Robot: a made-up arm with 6 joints.
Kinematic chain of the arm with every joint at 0, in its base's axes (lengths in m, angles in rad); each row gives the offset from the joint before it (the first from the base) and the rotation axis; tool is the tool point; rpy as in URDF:
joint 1: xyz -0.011 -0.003 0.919 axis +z
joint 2: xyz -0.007 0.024 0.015 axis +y
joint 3: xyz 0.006 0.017 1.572 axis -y
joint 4: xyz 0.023 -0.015 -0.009 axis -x
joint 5: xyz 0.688 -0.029 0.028 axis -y
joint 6: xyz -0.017 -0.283 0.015 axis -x
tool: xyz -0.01 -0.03 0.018 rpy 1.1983 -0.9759 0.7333
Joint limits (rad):
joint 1: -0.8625..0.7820
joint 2: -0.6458..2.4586
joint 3: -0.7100..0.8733
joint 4: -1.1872..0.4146
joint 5: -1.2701..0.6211
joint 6: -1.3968..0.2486
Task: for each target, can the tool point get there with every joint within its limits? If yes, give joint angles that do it. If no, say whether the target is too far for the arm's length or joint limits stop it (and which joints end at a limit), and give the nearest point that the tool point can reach.
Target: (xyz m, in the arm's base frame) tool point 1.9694 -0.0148 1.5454
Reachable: yes | joints 0.1533 0.9753 0.4832 0.0880 -1.0569 -0.7348
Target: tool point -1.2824 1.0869 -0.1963
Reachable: no: joint limits stop it (at a limit: joint 1, joint 2, joint 4, joint 5, joint 6) | nearest point 0.2156 0.0782 -0.2256 | short by 1.806 m
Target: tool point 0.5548 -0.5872 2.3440
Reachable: yes | joints -0.4218 0.0332 -0.3585 0.1952 -0.9127 -0.3229
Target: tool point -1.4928 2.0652 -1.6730
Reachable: no: too far | nearest point 0.5235 0.3840 -0.9802 | short by 2.715 m
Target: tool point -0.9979 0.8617 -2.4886
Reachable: no: too far | nearest point 0.5189 0.3794 -0.9770 | short by 2.195 m
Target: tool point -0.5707 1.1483 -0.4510
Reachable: no: joint limits stop it (at a limit: joint 1, joint 4, joint 5, joint 6) | nearest point 0.3548 0.2164 -0.4510 | short by 1.313 m
